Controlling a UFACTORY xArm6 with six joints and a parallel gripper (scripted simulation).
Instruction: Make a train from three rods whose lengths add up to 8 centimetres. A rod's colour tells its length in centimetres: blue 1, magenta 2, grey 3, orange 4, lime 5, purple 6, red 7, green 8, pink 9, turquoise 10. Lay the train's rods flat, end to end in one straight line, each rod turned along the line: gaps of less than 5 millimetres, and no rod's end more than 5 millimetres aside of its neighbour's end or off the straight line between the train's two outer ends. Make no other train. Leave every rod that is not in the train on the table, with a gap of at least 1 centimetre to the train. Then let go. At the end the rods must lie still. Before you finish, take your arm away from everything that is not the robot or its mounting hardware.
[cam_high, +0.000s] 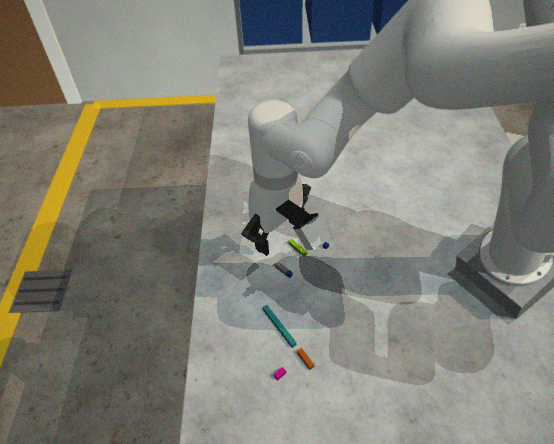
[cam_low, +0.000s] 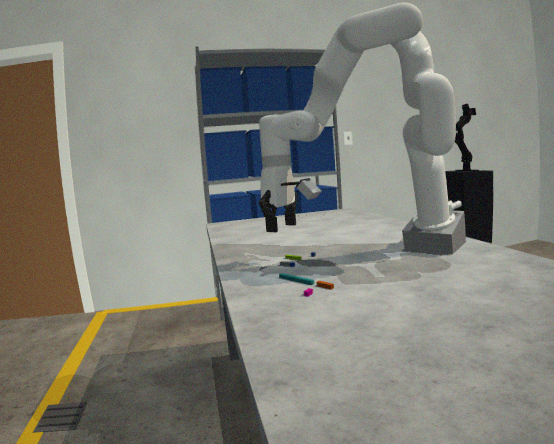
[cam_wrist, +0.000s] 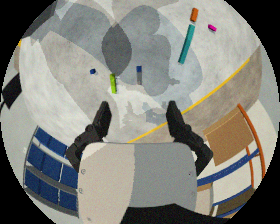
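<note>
Right now my hand is 5 cm past the orange rod, 21 cm to the right of it and 11 cm above it. From my hand the other things lie so: turquoise rod 14 cm to the left, 11 cm below; grey rod 11 cm below; lime rod 4 cm behind, 5 cm to the right, 11 cm below.
</note>
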